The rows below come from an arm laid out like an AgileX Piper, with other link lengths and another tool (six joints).
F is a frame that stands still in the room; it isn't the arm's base.
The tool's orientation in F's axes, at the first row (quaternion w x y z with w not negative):
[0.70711, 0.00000, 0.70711, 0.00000]
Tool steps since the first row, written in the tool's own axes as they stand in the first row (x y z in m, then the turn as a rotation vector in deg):
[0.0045, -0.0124, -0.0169, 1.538, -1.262, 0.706]
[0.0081, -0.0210, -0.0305, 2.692, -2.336, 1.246]
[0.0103, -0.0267, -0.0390, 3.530, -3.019, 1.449]
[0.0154, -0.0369, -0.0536, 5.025, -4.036, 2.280]
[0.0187, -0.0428, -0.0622, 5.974, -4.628, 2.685]
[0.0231, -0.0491, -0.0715, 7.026, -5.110, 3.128]
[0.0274, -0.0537, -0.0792, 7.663, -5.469, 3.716]
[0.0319, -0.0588, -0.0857, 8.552, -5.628, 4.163]
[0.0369, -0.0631, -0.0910, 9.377, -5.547, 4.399]
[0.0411, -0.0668, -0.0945, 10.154, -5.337, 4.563]
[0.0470, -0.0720, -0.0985, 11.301, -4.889, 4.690]
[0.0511, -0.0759, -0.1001, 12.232, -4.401, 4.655]
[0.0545, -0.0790, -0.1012, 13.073, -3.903, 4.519]
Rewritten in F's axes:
[-0.0169, -0.0124, -0.0045, 0.706, -1.262, -1.538]
[-0.0305, -0.0210, -0.0081, 1.246, -2.336, -2.692]
[-0.0390, -0.0267, -0.0103, 1.449, -3.019, -3.530]
[-0.0536, -0.0369, -0.0154, 2.280, -4.036, -5.025]
[-0.0622, -0.0428, -0.0187, 2.685, -4.628, -5.974]
[-0.0715, -0.0491, -0.0231, 3.128, -5.110, -7.026]
[-0.0792, -0.0537, -0.0274, 3.716, -5.469, -7.663]
[-0.0857, -0.0588, -0.0319, 4.163, -5.628, -8.552]
[-0.0910, -0.0631, -0.0369, 4.399, -5.547, -9.377]
[-0.0945, -0.0668, -0.0411, 4.563, -5.337, -10.154]
[-0.0985, -0.0720, -0.0470, 4.690, -4.889, -11.301]
[-0.1001, -0.0759, -0.0511, 4.655, -4.401, -12.232]
[-0.1012, -0.0790, -0.0545, 4.519, -3.903, -13.073]

